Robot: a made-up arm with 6 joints. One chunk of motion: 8 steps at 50 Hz.
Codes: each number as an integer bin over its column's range. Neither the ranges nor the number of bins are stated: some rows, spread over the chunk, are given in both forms.
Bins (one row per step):
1: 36 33 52 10 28 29
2: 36 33 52 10 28 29
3: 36 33 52 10 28 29
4: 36 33 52 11 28 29
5: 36 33 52 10 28 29
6: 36 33 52 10 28 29
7: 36 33 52 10 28 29
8: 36 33 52 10 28 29
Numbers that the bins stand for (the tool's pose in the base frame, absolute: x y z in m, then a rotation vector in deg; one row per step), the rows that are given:
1: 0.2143 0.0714 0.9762 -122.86 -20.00 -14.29
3: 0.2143 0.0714 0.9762 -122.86 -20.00 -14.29
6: 0.2143 0.0714 0.9762 -122.86 -20.00 -14.29
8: 0.2143 0.0714 0.9762 -122.86 -20.00 -14.29
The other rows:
2: 0.2143 0.0714 0.9762 -122.86 -20.00 -14.29
4: 0.2143 0.0714 0.9762 -117.14 -20.00 -14.29
5: 0.2143 0.0714 0.9762 -122.86 -20.00 -14.29
7: 0.2143 0.0714 0.9762 -122.86 -20.00 -14.29

